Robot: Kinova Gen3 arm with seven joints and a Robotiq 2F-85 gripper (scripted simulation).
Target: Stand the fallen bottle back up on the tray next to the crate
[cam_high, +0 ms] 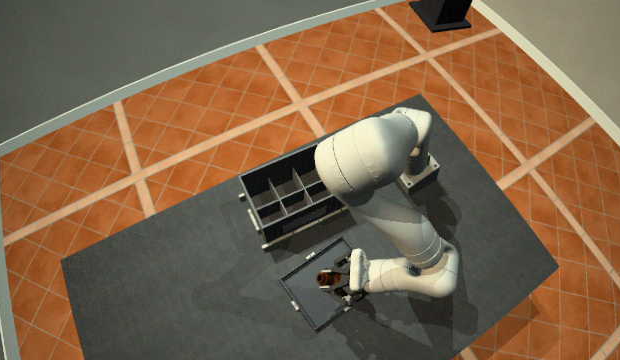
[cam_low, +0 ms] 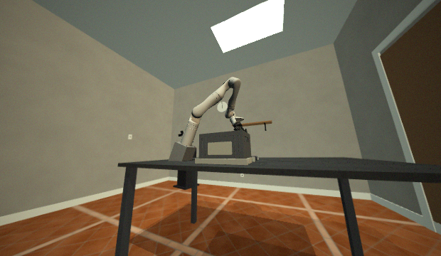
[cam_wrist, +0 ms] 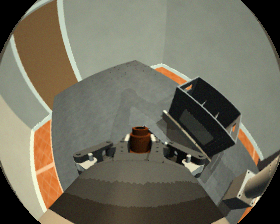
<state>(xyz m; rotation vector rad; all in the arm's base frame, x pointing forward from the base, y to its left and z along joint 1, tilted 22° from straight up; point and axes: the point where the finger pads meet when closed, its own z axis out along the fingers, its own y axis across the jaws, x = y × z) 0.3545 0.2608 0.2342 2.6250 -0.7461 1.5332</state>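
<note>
The brown bottle lies 30 mm behind my hand, 20 mm to the left of it and 30 mm below it. Round my hand: dark crate: 310 mm to the right, 120 mm below; dark tray: 30 mm behind, 20 mm to the right, 190 mm below.
</note>
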